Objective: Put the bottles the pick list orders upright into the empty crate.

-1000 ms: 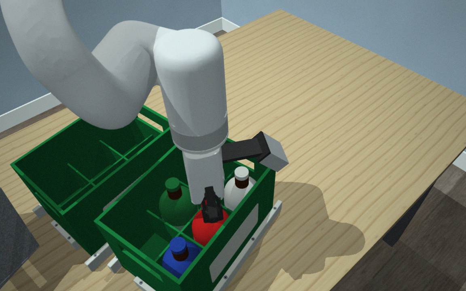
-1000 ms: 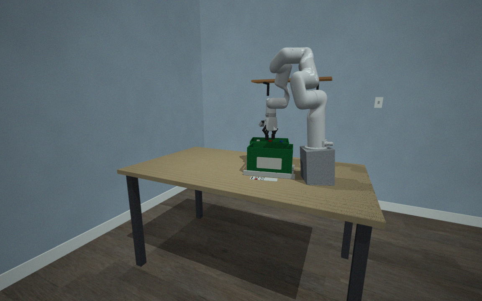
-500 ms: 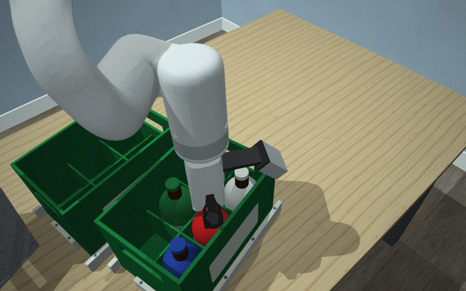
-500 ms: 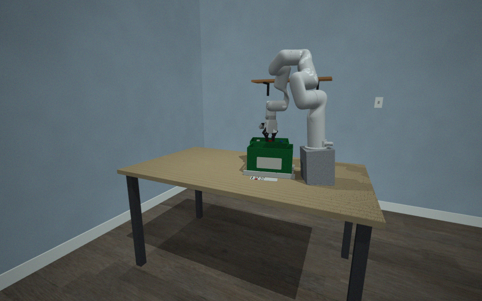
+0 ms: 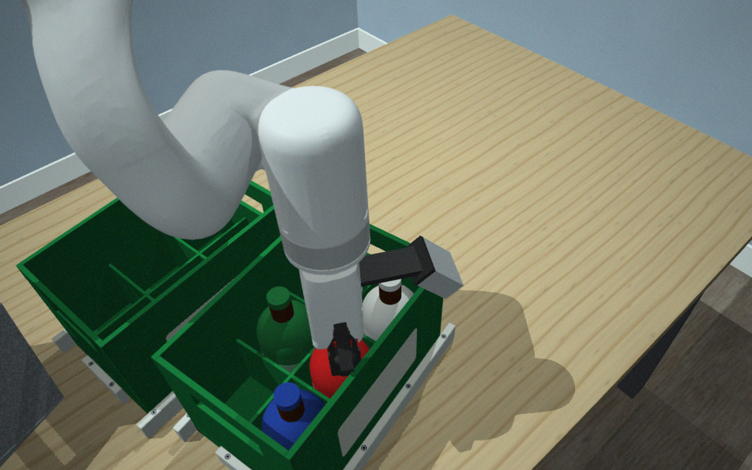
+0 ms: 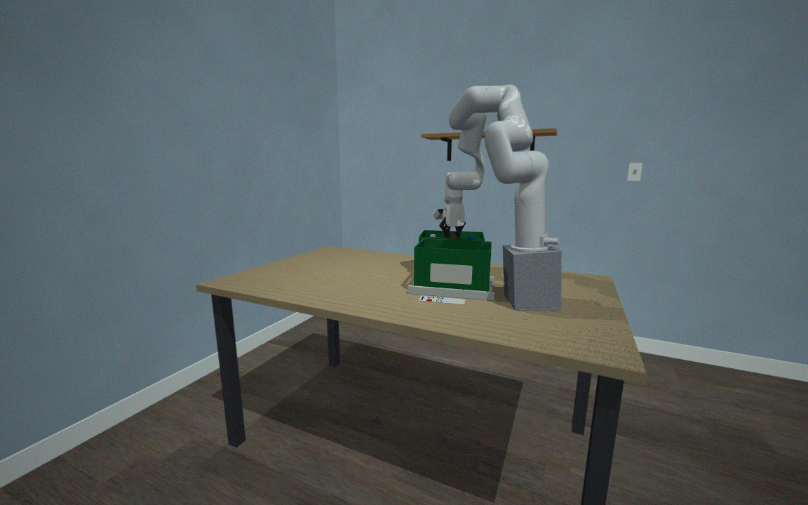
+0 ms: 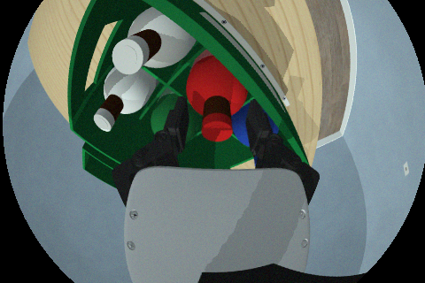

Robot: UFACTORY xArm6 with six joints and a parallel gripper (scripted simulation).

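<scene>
My gripper is now 7 cm above the red-label bottle. The rest, counted from my hand: blue bottle 8 cm behind, 7 cm below, 4 cm to the right; then pick list 38 cm to the left, 17 cm behind, 15 cm below; then green bottle 8 cm to the left, 7 cm below, 4 cm behind.
</scene>
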